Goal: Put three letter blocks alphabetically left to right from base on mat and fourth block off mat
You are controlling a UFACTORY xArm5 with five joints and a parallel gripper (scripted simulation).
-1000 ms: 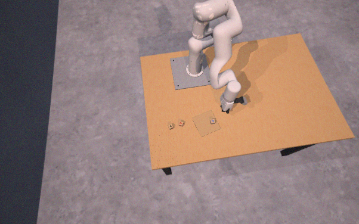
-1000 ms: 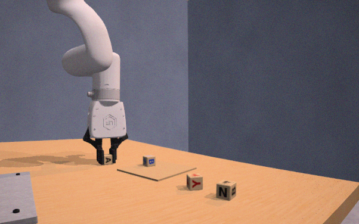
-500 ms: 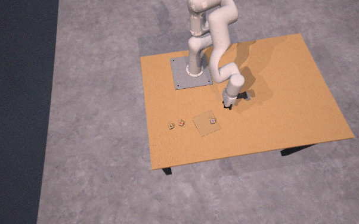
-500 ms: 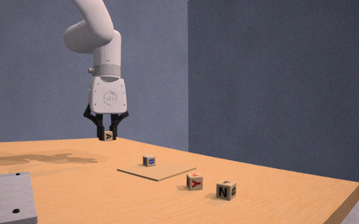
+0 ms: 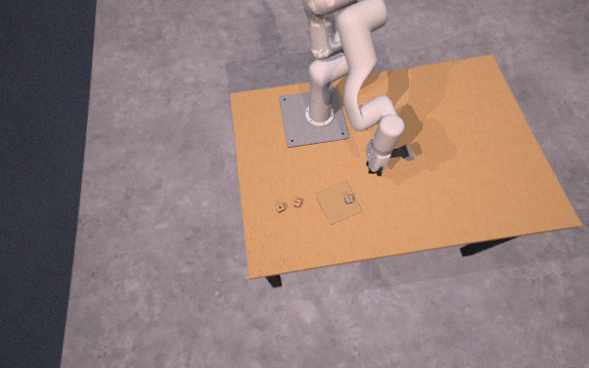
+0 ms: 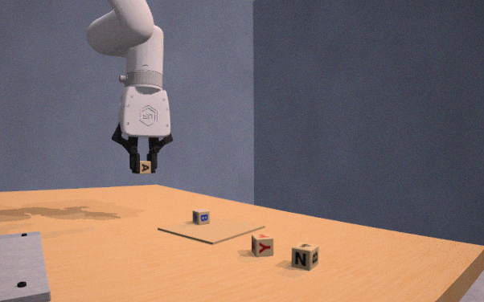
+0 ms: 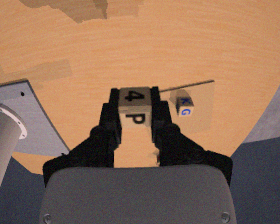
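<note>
My gripper is now 140 mm to the left of the thin tan mat, 120 mm above it and 60 mm short of it. The rest, counted from my hand: blue-lettered block: 100 mm to the right, 100 mm below, 70 mm ahead; black-lettered block: 370 mm to the right, 110 mm below, 30 mm ahead; red-lettered block: 300 mm to the right, 110 mm below, 30 mm ahead.
</note>
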